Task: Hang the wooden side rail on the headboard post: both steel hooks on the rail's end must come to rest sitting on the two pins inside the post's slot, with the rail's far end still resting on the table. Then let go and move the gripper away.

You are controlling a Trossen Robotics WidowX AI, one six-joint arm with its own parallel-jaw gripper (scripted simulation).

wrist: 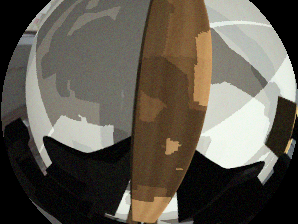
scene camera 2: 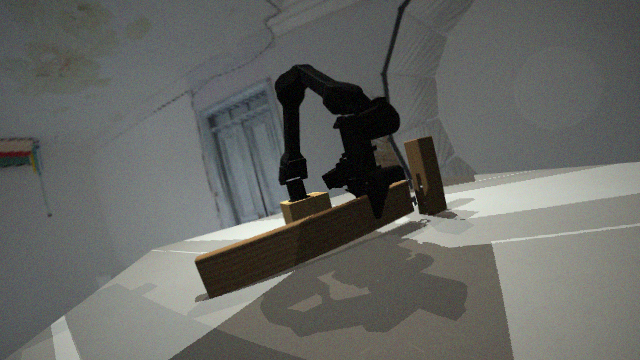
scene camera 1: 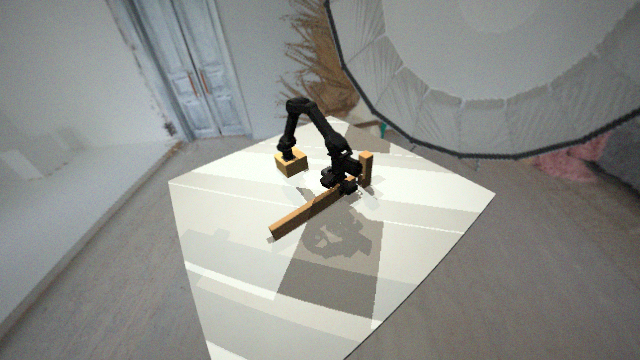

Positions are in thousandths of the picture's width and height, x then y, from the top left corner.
Labels:
wooden side rail: wrist 576,426; scene camera 2 349,751; scene camera 1 463,607

